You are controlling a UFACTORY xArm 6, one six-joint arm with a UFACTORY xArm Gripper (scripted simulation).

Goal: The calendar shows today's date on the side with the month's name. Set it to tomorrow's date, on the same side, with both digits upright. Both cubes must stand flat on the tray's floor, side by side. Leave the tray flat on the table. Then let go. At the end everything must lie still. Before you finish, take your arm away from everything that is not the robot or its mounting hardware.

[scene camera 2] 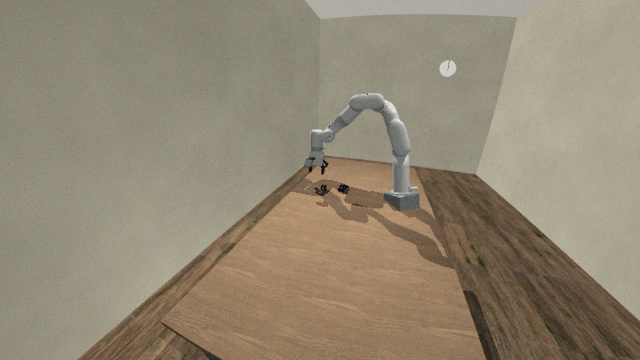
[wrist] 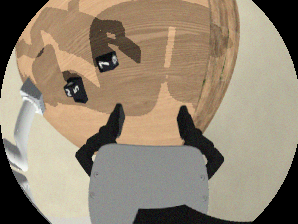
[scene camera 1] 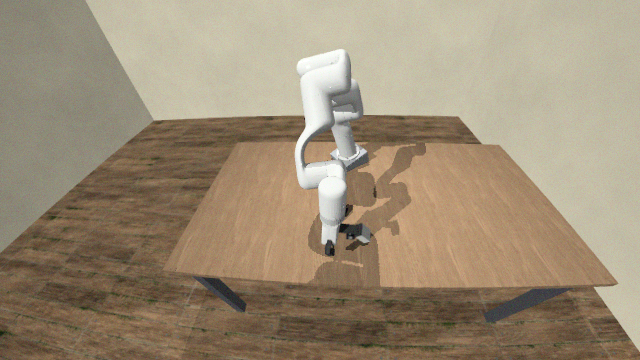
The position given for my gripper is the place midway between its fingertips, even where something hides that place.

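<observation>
I can see my gripper [scene camera 1: 331, 242], and the wrist view shows the gripper [wrist: 151, 111] too.
</observation>
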